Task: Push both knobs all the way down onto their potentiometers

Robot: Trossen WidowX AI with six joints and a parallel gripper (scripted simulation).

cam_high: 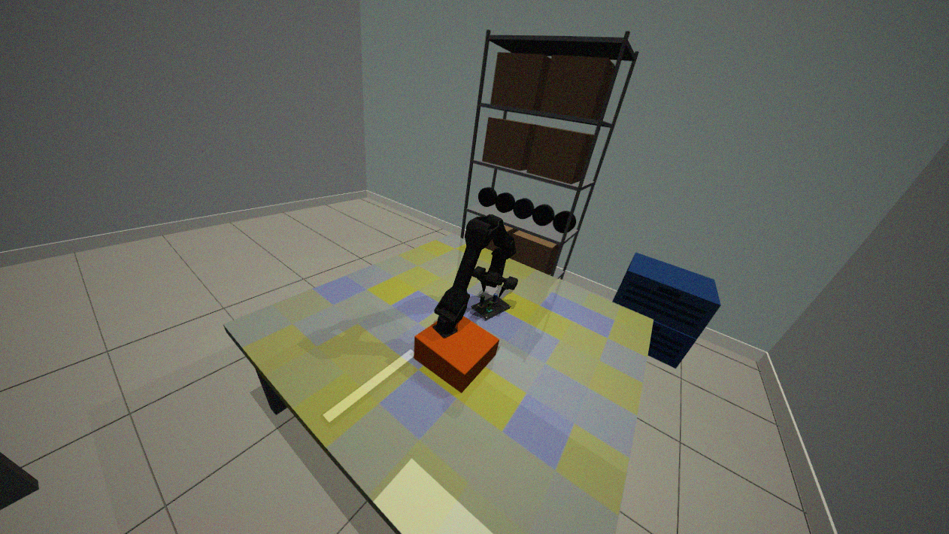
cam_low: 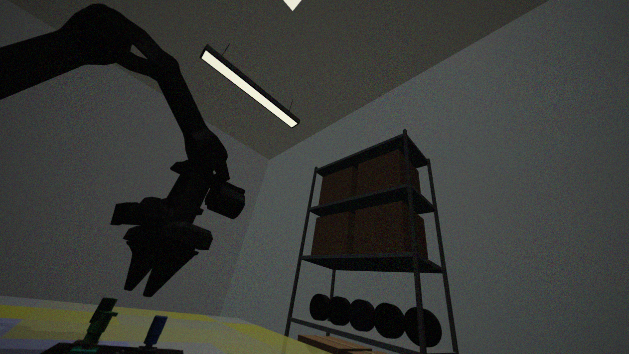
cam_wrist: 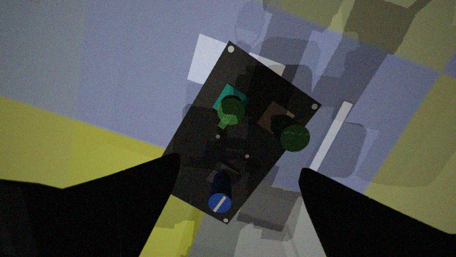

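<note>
My gripper tip is now 40 mm above the green knob, 20 mm to the left of it and 20 mm past it. The rest, counted from my gripper tip: blue knob: 50 mm ahead, 40 mm below, 10 mm to the left.
</note>
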